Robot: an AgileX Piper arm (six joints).
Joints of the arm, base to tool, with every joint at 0 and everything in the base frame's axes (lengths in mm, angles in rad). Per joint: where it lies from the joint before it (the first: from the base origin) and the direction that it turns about. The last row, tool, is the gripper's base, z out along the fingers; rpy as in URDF.
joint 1: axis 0 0 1 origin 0.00 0.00 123.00
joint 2: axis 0 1 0 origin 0.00 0.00 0.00
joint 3: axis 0 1 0 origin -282.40 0.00 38.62
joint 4: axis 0.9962 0 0.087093 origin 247.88 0.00 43.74
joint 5: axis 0 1 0 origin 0.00 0.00 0.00
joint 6: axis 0.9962 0 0.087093 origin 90.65 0.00 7.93
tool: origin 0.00 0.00 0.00 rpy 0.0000 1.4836 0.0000
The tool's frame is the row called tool.
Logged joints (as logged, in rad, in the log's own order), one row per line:
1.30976, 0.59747, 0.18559, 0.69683, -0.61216, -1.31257
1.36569, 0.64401, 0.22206, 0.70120, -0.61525, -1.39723
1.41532, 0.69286, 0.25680, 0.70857, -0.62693, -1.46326
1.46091, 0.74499, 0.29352, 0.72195, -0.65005, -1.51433
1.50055, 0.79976, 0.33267, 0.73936, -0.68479, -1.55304
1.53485, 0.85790, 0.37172, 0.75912, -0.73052, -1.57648
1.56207, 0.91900, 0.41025, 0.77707, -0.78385, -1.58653
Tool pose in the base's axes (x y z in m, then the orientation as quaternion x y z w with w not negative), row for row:
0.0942, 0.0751, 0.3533, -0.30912, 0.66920, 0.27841, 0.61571
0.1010, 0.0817, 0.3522, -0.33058, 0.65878, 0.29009, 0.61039
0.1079, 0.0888, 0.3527, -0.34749, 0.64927, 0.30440, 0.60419
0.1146, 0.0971, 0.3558, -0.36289, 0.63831, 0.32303, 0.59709
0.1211, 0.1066, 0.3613, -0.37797, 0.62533, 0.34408, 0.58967
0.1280, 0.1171, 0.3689, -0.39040, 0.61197, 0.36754, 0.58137
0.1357, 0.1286, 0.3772, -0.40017, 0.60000, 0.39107, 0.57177
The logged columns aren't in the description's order. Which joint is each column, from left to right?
Columns, left to right: joint 4, joint 2, joint 1, joint 5, joint 3, joint 6.
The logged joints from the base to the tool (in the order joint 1, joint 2, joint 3, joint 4, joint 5, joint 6), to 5 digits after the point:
0.18559, 0.59747, -0.61216, 1.30976, 0.69683, -1.31257
0.22206, 0.64401, -0.61525, 1.36569, 0.70120, -1.39723
0.25680, 0.69286, -0.62693, 1.41532, 0.70857, -1.46326
0.29352, 0.74499, -0.65005, 1.46091, 0.72195, -1.51433
0.33267, 0.79976, -0.68479, 1.50055, 0.73936, -1.55304
0.37172, 0.85790, -0.73052, 1.53485, 0.75912, -1.57648
0.41025, 0.91900, -0.78385, 1.56207, 0.77707, -1.58653

